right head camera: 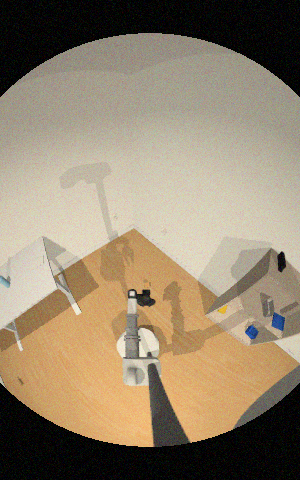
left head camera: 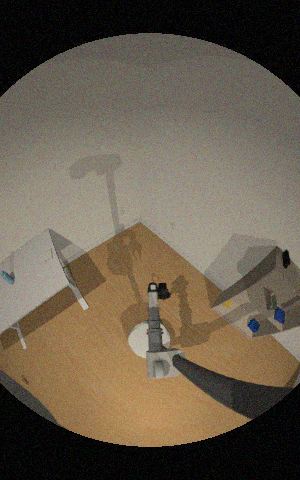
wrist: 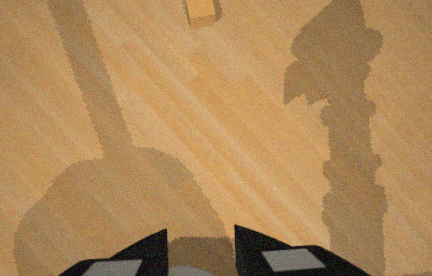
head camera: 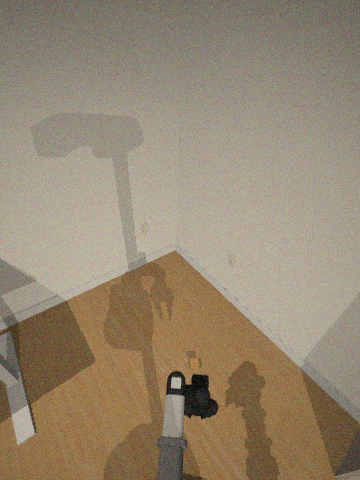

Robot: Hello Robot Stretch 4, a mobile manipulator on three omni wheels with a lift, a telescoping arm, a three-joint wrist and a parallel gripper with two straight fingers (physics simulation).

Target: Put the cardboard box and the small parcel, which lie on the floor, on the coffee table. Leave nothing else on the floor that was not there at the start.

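Frame: origin at the robot's base, x right, y ahead, z up, level; millimetres.
Seen in the pictures: gripper, fingertip midpoint: (right head camera: 145,305) (wrist: 201,247).
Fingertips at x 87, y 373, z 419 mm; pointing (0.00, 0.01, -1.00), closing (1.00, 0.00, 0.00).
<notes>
Pixels of each thing's top centre, then the offset from my fingertips to it. "*": a spot on its surface instead. Level surfaces: height alone.
- small tan block, top centre: (wrist: 200,5) (head camera: 194,362) (left head camera: 154,277) dz -397, dx +20, dy +373 mm
- white table, surface height: dz +273 mm
- blue can, surface spot: (left head camera: 7,277) (right head camera: 3,281) * dz +366, dx -1353, dy -102 mm
- shelf unit, surface spot: (right head camera: 250,275) * dz +362, dx +825, dy +15 mm
A small tan block (head camera: 195,362) (left head camera: 155,277) (wrist: 201,12), which looks like the small parcel, lies on the floor towards the room corner. In the wrist view it is at the top edge, partly cut off. My gripper (head camera: 200,400) (left head camera: 163,290) (right head camera: 145,298) (wrist: 201,247) points down above the floor, and the block lies beyond it, apart from the fingers. In the wrist view the two fingers are apart with bare floor showing between them. The gripper is open and empty. A larger cardboard box and the coffee table do not show in these views.
A white table (left head camera: 35,280) (right head camera: 30,295) with a blue can (left head camera: 7,277) (right head camera: 4,281) stands at left. A shelf unit (left head camera: 255,275) (right head camera: 250,275) holding blue and yellow items stands at right. A small dark thing (left head camera: 25,380) (right head camera: 20,380) lies on the floor at lower left. Walls meet ahead.
</notes>
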